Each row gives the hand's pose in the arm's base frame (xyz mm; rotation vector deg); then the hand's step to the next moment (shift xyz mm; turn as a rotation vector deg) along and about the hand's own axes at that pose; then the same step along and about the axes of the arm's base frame.
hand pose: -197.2 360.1 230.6 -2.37 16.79 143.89
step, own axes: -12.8 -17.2 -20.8 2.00 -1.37 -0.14
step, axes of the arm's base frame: 19.6 1.8 -22.5 -0.85 2.19 -0.60
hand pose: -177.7 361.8 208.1 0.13 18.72 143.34
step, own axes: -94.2 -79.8 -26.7 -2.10 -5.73 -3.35
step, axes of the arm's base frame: 120.6 2.2 -37.6 4.75 2.51 -4.43
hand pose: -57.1 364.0 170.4 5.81 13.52 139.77
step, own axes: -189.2 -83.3 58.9 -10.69 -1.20 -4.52
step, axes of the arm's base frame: 205.5 -49.5 39.2 8.37 -6.57 -4.79
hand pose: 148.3 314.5 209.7 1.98 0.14 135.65
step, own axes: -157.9 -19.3 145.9 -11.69 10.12 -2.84
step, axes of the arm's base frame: 130.1 -97.8 141.8 1.21 -15.38 -3.00
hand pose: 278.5 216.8 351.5 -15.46 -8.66 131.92
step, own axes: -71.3 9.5 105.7 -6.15 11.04 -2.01
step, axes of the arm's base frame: 14.8 -61.4 111.1 -3.30 -11.95 -3.18
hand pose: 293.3 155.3 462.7 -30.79 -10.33 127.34
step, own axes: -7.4 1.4 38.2 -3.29 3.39 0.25
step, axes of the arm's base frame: -13.4 -4.6 36.3 -0.59 -4.69 0.25
